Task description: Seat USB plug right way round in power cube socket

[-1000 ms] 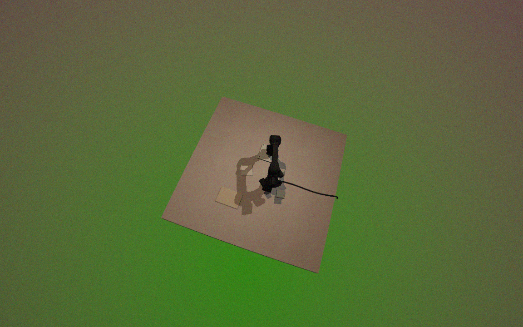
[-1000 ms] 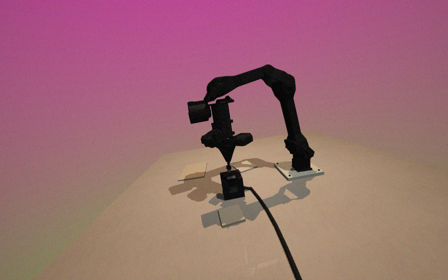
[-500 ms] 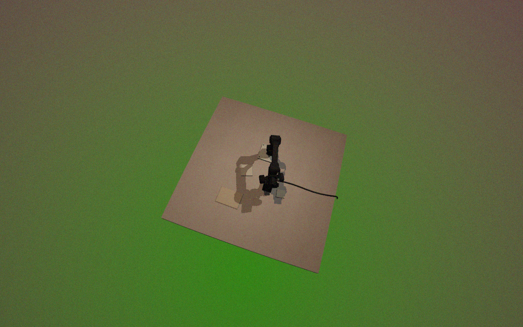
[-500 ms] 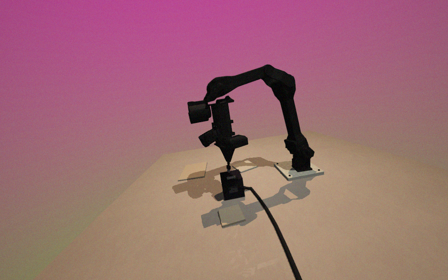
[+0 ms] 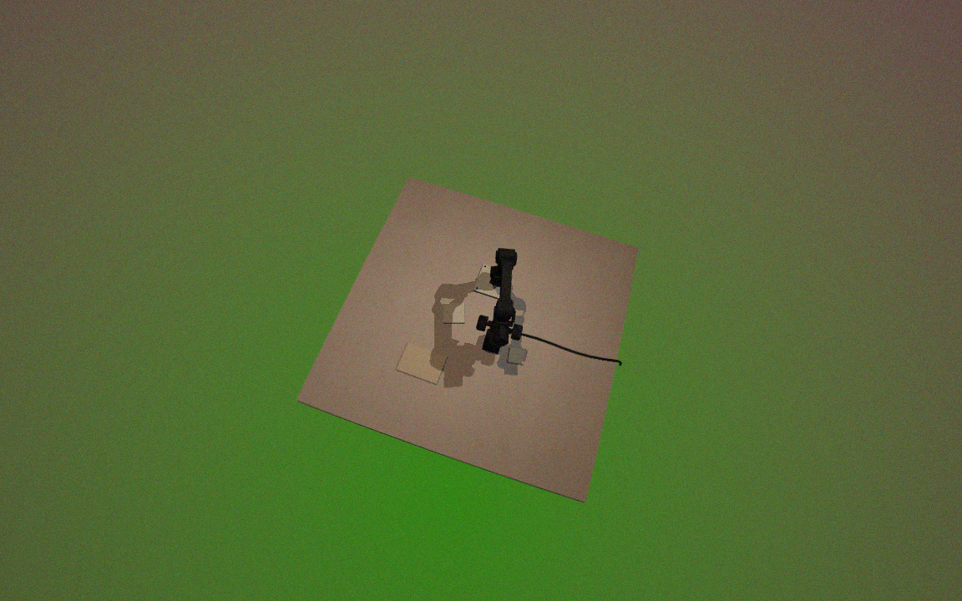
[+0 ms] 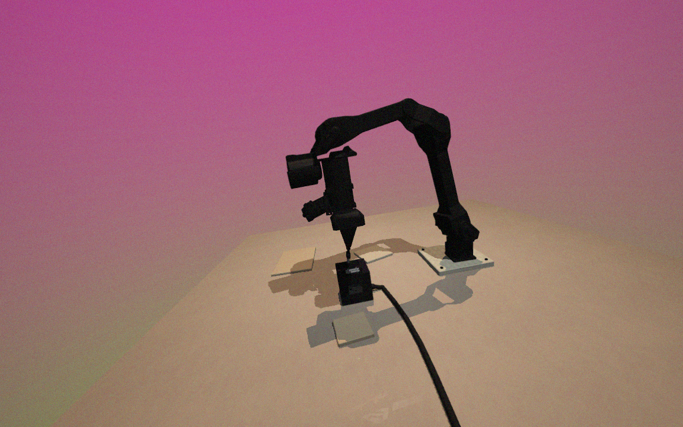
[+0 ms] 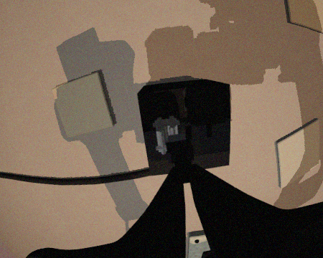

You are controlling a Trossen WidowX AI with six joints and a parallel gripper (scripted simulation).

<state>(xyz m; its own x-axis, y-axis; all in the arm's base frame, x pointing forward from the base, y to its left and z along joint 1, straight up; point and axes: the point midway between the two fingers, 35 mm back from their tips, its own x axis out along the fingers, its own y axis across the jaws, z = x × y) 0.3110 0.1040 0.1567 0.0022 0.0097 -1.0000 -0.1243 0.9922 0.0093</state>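
Right now the dark USB plug is 20 mm below my gripper tip. From my gripper tip the other things lie so: light socket 10 mm to the left, 70 mm below.
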